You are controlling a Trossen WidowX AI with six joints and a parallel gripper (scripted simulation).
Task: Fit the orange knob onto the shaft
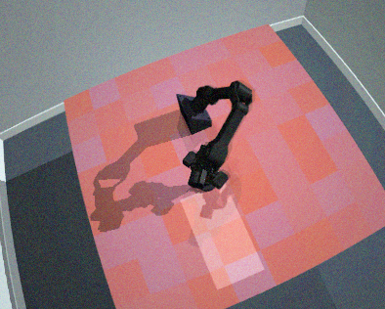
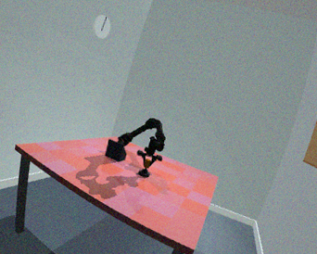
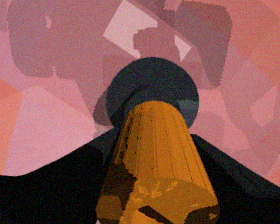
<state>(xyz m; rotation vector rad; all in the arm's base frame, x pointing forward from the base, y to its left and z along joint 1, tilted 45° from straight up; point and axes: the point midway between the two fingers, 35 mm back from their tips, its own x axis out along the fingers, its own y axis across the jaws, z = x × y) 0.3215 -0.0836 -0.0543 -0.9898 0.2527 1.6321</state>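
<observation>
Now: gripper tip 20 mm below the orange knob. Also, from my gripper tip: round dark pedestal: 40 mm below.
</observation>
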